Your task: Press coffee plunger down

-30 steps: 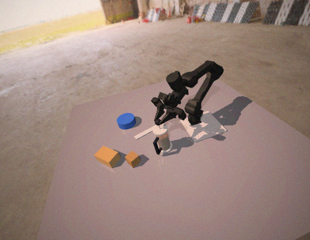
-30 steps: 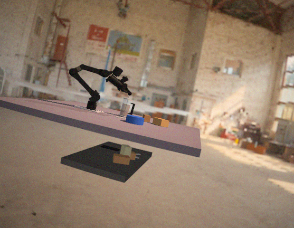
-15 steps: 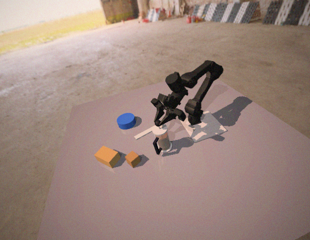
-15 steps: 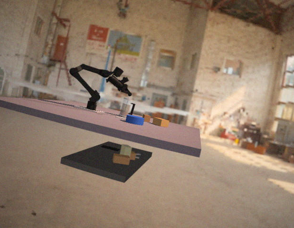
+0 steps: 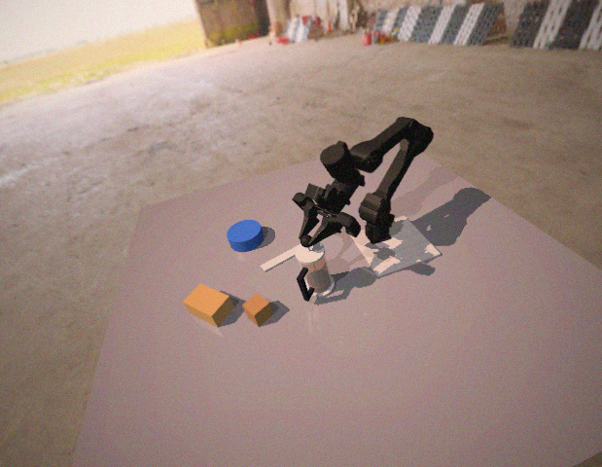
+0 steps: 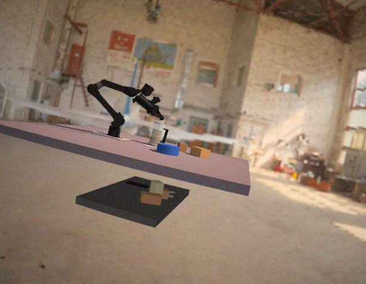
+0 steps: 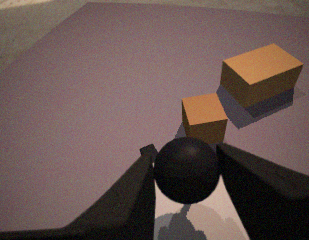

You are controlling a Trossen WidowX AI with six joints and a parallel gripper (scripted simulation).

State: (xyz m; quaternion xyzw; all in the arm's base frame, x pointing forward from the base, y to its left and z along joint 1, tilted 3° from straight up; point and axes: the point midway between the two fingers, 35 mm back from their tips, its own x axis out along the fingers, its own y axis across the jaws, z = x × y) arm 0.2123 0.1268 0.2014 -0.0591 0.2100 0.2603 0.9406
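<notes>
My gripper tip is now 90 mm above the coffee press. Round my gripper tip: orange cube (150 mm ahead, 30 mm to the left, 160 mm below); then blue disc (170 mm ahead, 300 mm to the right, 160 mm below).
</notes>
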